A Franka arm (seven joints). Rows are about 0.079 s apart.
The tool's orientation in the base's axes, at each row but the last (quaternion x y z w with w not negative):
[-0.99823, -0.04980, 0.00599, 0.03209]
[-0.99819, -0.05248, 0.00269, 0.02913]
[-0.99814, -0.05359, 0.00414, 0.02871]
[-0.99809, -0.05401, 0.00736, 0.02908]
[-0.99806, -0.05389, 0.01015, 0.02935]
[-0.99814, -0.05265, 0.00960, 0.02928]
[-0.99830, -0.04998, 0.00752, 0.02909]
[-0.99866, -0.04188, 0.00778, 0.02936]
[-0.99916, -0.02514, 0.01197, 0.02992]
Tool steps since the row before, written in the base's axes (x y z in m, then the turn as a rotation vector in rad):
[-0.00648, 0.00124, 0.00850, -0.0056, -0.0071, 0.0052]
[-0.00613, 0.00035, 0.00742, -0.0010, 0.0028, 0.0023]
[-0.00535, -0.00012, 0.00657, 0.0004, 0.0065, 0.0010]
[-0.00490, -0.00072, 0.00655, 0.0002, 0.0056, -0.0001]
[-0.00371, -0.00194, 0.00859, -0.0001, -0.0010, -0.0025]
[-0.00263, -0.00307, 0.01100, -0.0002, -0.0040, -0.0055]
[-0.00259, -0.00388, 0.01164, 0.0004, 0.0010, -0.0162]
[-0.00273, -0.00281, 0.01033, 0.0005, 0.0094, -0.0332]
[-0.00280, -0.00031, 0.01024, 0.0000, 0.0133, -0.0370]
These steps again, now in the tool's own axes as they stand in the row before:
[-0.00640, -0.00242, -0.00830, -0.0063, 0.0062, -0.0056]
[-0.00608, -0.00142, -0.00734, -0.0007, -0.0030, -0.0021]
[-0.00537, -0.00083, -0.00651, 0.0011, -0.0065, -0.0006]
[-0.00502, -0.00020, -0.00649, 0.0008, -0.0055, 0.0004]
[-0.00404, 0.00102, -0.00860, -0.0002, 0.0011, 0.0024]
[-0.00312, 0.00212, -0.01110, -0.0005, 0.0043, 0.0053]
[-0.00311, 0.00291, -0.01180, 0.0007, 0.0000, 0.0162]
[-0.00309, 0.00196, -0.01042, 0.0017, -0.0073, 0.0337]
[-0.00304, -0.00045, -0.01017, 0.0015, -0.0110, 0.0377]

